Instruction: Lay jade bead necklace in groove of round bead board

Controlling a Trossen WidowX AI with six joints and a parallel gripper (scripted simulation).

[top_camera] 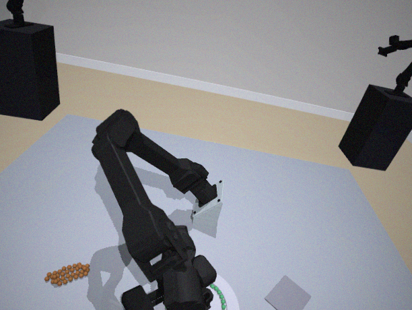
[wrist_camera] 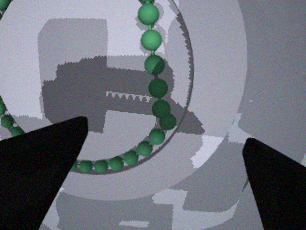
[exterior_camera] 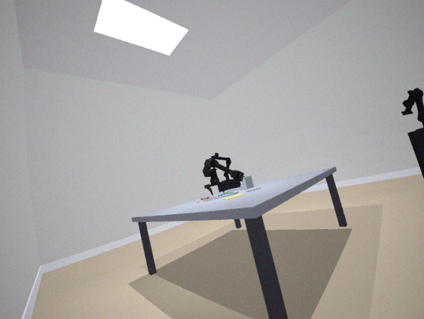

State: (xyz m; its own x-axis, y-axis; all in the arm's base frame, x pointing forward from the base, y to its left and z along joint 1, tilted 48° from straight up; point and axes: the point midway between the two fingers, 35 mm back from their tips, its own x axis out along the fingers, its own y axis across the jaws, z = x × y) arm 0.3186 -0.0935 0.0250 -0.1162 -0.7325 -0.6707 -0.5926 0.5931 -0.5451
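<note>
My gripper tip is 6 cm to the right of the round bead board, 2 cm past it and 1 cm above it. Round my gripper tip: yellow strip (29 cm to the left, 18 cm ahead, 2 cm below); flat grey square (30 cm to the left, 6 cm behind, 2 cm below).
</note>
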